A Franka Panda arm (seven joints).
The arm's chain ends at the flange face. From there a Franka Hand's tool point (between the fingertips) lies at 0.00 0.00 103.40 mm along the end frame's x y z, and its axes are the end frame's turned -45 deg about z.
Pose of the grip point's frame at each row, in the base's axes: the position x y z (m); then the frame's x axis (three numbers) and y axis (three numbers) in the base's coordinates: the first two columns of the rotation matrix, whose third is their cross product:
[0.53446, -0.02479, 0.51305, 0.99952, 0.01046, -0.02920, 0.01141, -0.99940, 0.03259]
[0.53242, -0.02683, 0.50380, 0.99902, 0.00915, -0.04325, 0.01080, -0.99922, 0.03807]
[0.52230, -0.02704, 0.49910, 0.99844, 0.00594, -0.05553, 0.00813, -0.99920, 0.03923]
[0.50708, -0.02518, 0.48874, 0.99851, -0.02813, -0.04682, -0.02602, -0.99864, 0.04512]
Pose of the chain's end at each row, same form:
[0.53744, -0.02139, 0.61635, 0.71484, -0.69929, 0.00240, -0.69870, -0.71408, 0.04369]
[0.53685, -0.02285, 0.60703, 0.71405, -0.70009, -0.00366, -0.69878, -0.71303, 0.05750]
[0.52801, -0.02294, 0.60226, 0.71175, -0.70234, -0.01153, -0.70025, -0.71074, 0.06701]
[0.51205, -0.02065, 0.59192, 0.68765, -0.72604, -0.00120, -0.72445, -0.68625, 0.06501]

